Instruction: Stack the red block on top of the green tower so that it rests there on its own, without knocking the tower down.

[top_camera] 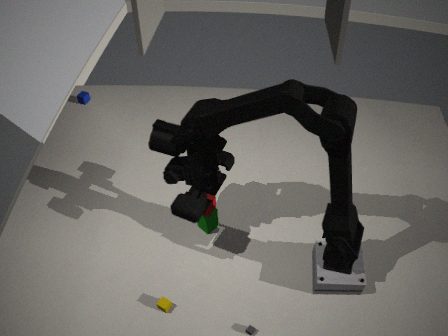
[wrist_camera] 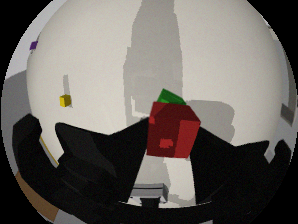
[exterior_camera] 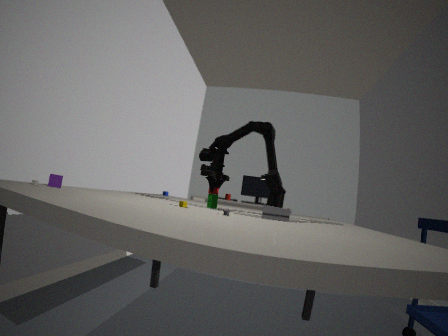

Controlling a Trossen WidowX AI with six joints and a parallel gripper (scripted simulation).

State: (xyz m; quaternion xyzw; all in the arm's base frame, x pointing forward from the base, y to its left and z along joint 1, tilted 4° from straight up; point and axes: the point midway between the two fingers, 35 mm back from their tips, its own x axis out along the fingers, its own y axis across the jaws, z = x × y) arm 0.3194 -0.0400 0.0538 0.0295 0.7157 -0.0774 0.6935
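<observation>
Now: the red block 10 mm above my gripper tip. The rest, counted from my gripper tip: yellow block: 230 mm to the left, 70 mm below, 20 mm ahead; purple block: 580 mm to the left, 370 mm ahead, 60 mm below; blue block: 560 mm ahead, 360 mm to the right, 60 mm below.
</observation>
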